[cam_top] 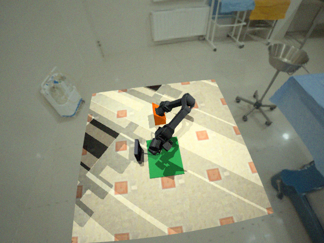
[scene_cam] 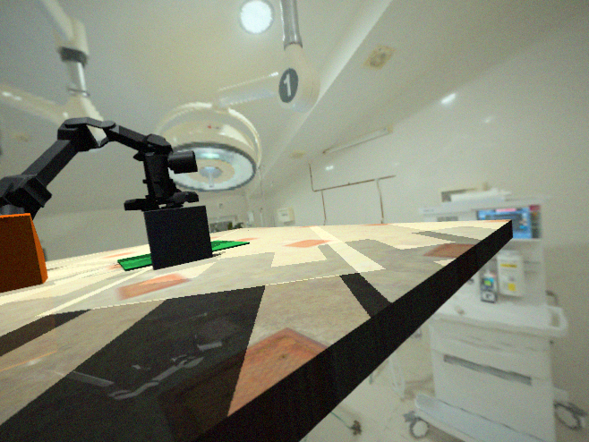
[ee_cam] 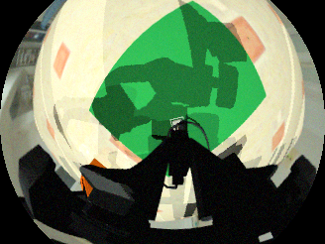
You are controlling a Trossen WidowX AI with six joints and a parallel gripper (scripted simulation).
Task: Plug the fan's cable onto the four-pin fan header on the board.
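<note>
Now: the white four-pin header 1 cm behind my gripper tip, 1 cm to the right of it and 6 cm below it. The rest, counted from my gripper tip: green board: 4 cm ahead, 2 cm to the left, 8 cm below; then black fan: 2 cm behind, 16 cm to the right, 1 cm below; then cable plug: 1 cm behind, 1 cm to the right, 1 cm above.
</note>
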